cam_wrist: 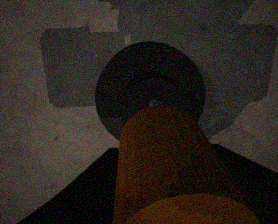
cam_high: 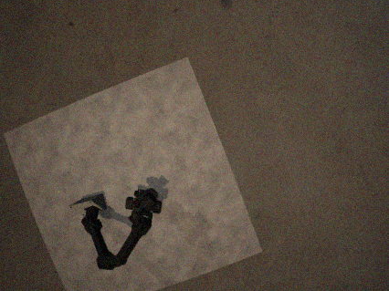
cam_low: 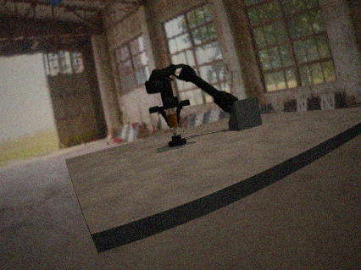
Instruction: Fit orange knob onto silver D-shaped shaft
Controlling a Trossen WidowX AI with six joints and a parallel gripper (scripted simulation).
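Right now my gripper tip is 30 mm below the orange knob. The rest, counted from my gripper tip: dark round pedestal (60 mm below).
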